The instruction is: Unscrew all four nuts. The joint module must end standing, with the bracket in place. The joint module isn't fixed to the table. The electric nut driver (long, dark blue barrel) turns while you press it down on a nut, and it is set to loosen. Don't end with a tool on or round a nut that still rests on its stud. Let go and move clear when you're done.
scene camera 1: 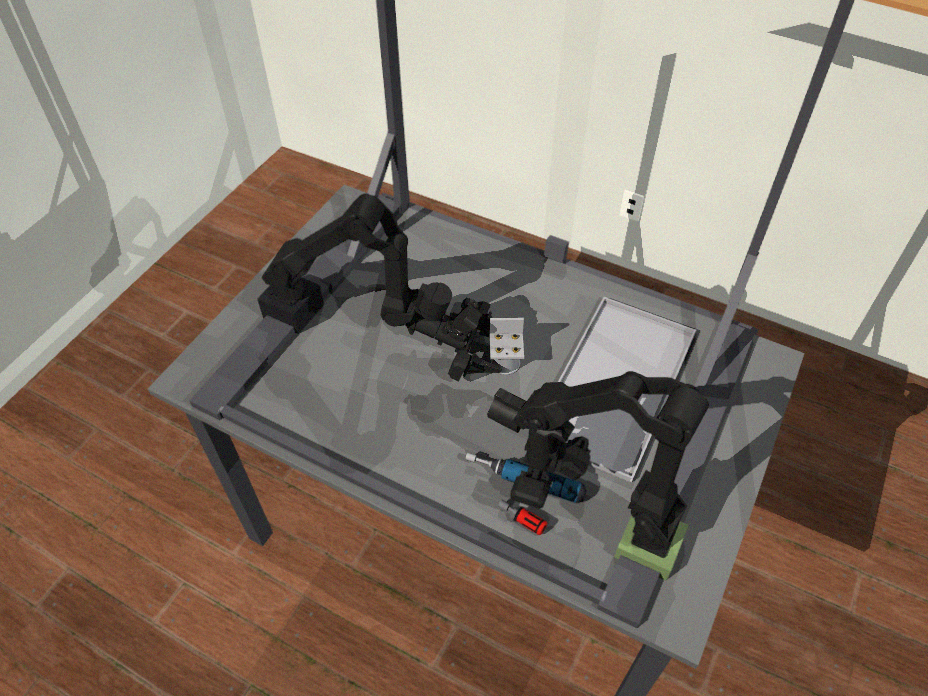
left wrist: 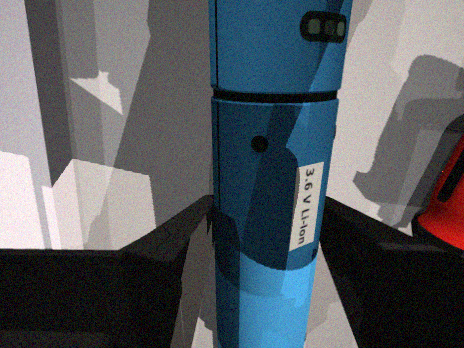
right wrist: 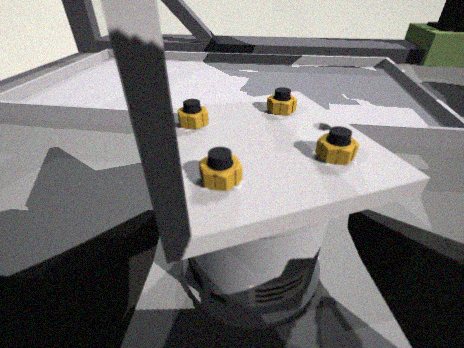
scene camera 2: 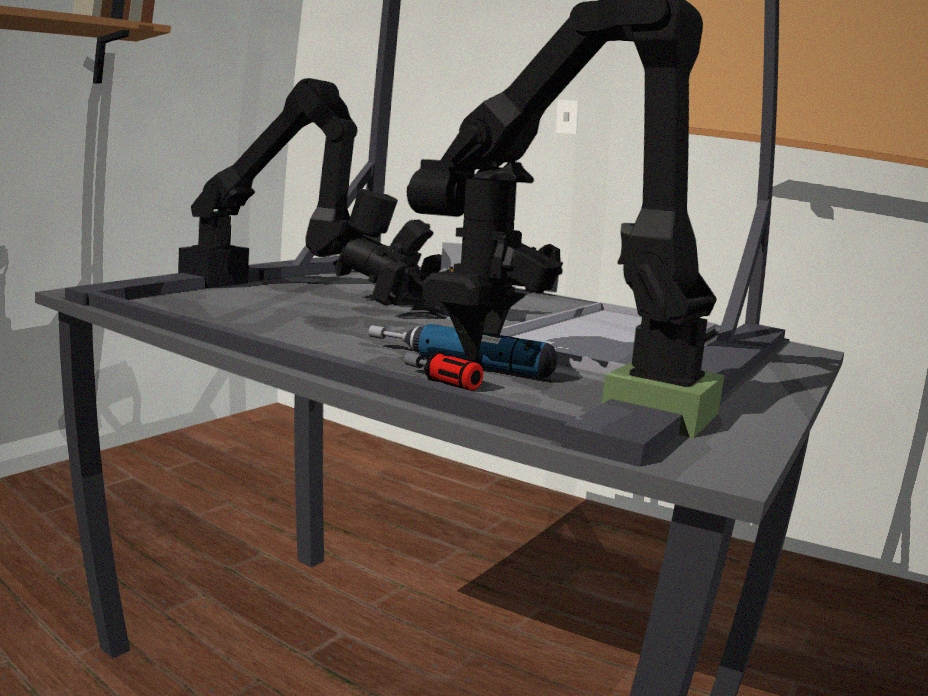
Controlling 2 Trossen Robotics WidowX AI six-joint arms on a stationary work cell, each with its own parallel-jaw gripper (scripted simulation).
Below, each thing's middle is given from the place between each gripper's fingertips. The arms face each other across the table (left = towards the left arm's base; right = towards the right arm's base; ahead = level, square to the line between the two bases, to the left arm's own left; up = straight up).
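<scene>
You'd find my right gripper 30 mm to the right of the joint module (right wrist: 260,284) and 10 mm past it. Counting from my right hand, the shallow white tray (scene camera 1: 619,338) is 30 mm below, 250 mm to the left and 110 mm behind; the white L-shaped bracket (scene camera 1: 505,327) is 40 mm above, 30 mm to the left and 10 mm behind; and the red-handled tool (scene camera 2: 468,375) is 20 mm below, 280 mm to the left and 270 mm ahead. Going by its middle, the joint module is nearer to my right gripper than to my left hand.
My left hand is 3 cm above the red-handled tool, 2 cm to the right of it and 8 cm short of it. From that left hand, the joint module is 1 cm below, 22 cm to the right and 20 cm behind, the white L-shaped bracket is 2 cm above, 23 cm to the right and 20 cm behind, and the shallow white tray is 4 cm below, 1 cm to the right and 30 cm behind. Going by its middle, the red-handled tool is nearer to my left hand than to my right gripper.
</scene>
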